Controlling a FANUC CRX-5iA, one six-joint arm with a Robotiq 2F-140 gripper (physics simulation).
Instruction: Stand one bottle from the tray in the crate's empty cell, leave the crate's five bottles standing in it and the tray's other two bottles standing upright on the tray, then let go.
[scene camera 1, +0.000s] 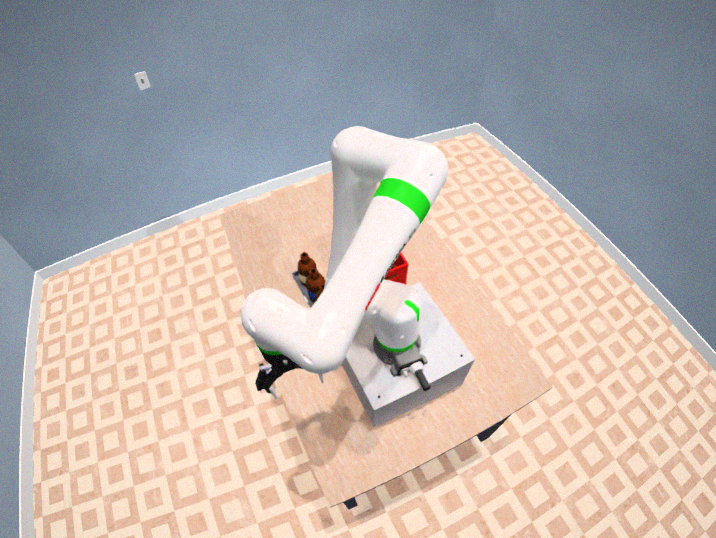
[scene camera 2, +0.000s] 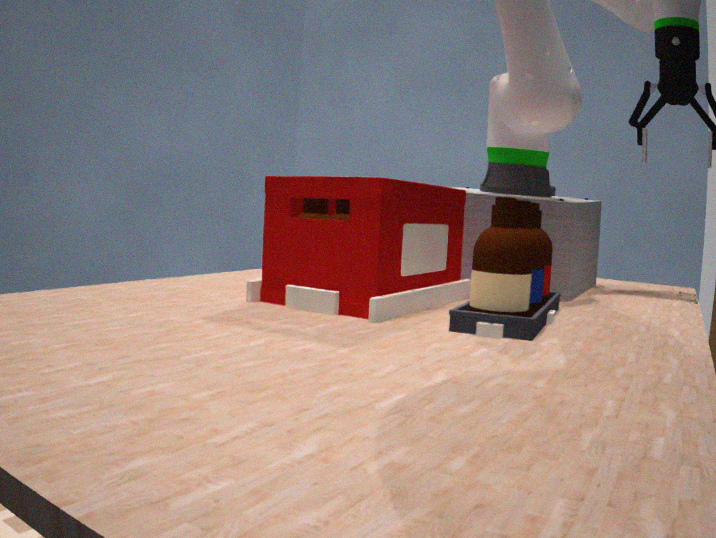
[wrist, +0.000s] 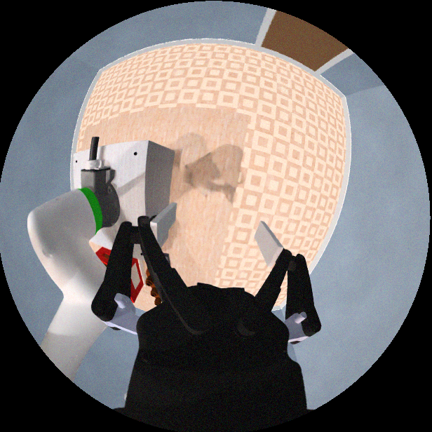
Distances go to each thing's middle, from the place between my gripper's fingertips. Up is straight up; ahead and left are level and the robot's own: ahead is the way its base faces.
Scene:
I see the red-labelled bottle (scene camera 2: 537, 214) 380 mm ahead of my hand, 190 mm to the right of it and 180 mm below it.

